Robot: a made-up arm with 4 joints.
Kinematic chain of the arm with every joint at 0, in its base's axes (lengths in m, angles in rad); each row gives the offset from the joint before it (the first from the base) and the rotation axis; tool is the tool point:
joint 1: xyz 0 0 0.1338 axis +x
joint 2: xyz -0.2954 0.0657 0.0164 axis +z
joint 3: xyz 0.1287 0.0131 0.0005 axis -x
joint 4: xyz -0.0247 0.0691 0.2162 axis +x
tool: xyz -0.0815 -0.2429 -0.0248
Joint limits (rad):
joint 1: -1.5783..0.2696
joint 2: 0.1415..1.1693
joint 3: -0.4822..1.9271
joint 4: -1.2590..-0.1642
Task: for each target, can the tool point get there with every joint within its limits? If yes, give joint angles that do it. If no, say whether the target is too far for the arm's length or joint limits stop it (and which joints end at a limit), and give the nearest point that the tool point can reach.
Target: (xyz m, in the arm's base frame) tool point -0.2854 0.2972 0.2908
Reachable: yes | joints -0.7996 0.4935 0.6235 -0.2512
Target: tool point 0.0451 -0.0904 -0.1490
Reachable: no: joint limits stop it (at a limit: joint 1, joint 2, joint 3, joint 4) | nearest point -0.0575 0.1411 0.1436 | short by 0.387 m
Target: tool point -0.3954 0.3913 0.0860
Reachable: yes | joints -1.0911 0.6874 0.9566 -0.5322
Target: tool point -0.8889 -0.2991 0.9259
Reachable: no: too far | nearest point -0.5016 0.0651 0.5653 | short by 0.642 m
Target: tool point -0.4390 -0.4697 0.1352
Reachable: no: joint limits stop it (at a limit: joint 1, joint 2, joint 3) | nearest point -0.2360 -0.2333 0.2587 | short by 0.335 m
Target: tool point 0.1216 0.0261 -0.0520
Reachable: no: joint limits stop it (at a limit: joint 1, joint 2, joint 3, joint 4) | nearest point -0.0575 0.1411 0.1436 | short by 0.289 m
